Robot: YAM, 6 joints.
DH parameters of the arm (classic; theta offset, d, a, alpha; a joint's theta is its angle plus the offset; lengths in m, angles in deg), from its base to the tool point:
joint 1: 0 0.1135 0.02 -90
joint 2: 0 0 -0.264 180
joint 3: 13.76 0 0.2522 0
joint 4: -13.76 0 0.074 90
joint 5: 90 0 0 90
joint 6: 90 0.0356 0 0
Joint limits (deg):
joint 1: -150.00..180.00
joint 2: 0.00..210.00
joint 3: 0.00..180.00
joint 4: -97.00..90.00
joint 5: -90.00..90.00
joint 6: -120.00..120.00
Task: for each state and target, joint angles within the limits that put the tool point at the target. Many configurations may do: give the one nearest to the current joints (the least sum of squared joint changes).
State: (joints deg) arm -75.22 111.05 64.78 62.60 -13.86 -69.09
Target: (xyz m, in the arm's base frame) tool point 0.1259 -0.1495 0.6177
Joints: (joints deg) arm -52.84 79.77 98.83 65.53 -16.39 -69.09
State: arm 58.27 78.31 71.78 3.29 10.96 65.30
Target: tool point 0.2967 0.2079 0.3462
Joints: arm 36.27 86.49 70.93 3.42 12.86 65.30
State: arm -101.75 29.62 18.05 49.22 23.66 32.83
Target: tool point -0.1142 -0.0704 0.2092
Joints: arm -139.98 29.54 0.67 46.43 33.27 32.83
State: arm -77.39 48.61 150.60 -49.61 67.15 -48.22
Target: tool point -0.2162 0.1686 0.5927
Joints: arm -44.83 46.13 156.87 -43.27 67.32 -48.22
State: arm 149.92 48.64 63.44 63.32 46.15 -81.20
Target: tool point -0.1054 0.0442 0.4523
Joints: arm 169.68 43.02 44.94 63.31 43.74 -81.20
